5 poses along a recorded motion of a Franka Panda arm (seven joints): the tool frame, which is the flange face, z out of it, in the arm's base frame.
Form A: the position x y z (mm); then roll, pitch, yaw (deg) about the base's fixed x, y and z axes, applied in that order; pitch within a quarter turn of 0, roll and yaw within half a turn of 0.
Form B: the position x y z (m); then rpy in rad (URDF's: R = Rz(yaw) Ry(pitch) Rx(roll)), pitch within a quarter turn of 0, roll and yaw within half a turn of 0. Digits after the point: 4 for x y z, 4 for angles.
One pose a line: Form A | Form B
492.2 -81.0 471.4 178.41 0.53 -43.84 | 0.4922 -0.0810 0.4714 3.1138 0.0093 -0.7652
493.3 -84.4 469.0 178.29 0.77 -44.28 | 0.4933 -0.0844 0.4690 3.1117 0.0134 -0.7728
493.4 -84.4 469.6 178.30 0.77 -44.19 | 0.4934 -0.0844 0.4696 3.1119 0.0134 -0.7713
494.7 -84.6 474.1 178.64 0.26 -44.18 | 0.4947 -0.0846 0.4741 3.1179 0.0045 -0.7711
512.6 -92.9 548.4 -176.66 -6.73 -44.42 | 0.5126 -0.0929 0.5484 -3.0833 -0.1175 -0.7753
